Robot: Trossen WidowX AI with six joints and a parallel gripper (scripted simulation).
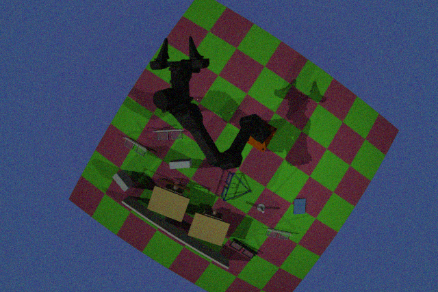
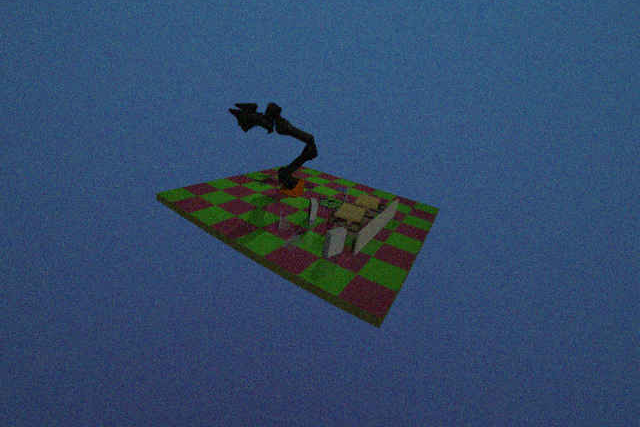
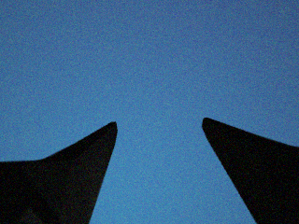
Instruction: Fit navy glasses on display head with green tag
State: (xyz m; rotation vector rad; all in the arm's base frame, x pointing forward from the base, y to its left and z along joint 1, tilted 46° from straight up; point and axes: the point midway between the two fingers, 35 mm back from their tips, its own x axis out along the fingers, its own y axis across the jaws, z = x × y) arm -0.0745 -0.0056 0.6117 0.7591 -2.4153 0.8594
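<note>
Right now my gripper tip is 290 mm short of the grey peg, 700 mm to the right of it and 480 mm above it. Also, from my gripper tip: long low wall (650 mm ahead, 470 mm to the left, 450 mm below); then blue square (160 mm ahead, 850 mm to the left, 510 mm below).
</note>
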